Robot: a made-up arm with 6 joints. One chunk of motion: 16 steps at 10 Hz.
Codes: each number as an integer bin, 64 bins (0 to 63) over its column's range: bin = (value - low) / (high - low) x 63, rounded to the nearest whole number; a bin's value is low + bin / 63 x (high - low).
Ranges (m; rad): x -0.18..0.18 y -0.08..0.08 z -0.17..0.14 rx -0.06..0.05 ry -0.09..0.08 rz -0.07..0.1
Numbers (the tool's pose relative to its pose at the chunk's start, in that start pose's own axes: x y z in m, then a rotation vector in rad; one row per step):
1: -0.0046 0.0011 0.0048 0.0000 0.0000 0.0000
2: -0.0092 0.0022 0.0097 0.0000 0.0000 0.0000
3: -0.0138 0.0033 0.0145 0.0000 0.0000 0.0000
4: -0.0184 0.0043 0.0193 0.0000 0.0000 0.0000
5: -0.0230 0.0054 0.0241 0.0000 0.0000 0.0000
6: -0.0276 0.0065 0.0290 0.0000 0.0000 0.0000
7: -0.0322 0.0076 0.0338 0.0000 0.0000 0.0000
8: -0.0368 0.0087 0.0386 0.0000 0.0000 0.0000
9: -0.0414 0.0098 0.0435 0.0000 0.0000 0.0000
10: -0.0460 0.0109 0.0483 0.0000 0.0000 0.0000
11: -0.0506 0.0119 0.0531 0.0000 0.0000 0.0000
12: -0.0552 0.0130 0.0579 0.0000 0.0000 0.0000
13: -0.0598 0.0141 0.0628 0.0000 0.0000 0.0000
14: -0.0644 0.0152 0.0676 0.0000 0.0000 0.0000
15: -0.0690 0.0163 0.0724 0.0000 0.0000 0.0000
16: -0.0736 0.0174 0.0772 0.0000 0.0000 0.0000
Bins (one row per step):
1: 31 32 36 34 33 26
2: 30 32 37 34 33 26
3: 29 33 37 34 33 26
4: 28 33 38 34 33 26
5: 27 34 39 34 33 26
6: 27 34 40 34 33 26
7: 26 34 41 34 33 26
8: 25 35 42 34 33 26
9: 24 35 43 34 33 26
10: 23 36 44 34 33 26
11: 23 36 45 34 33 26
12: 22 37 46 34 33 26
13: 21 37 47 34 33 26
14: 20 37 48 34 33 26
15: 19 38 49 34 33 26
16: 19 38 50 34 33 26

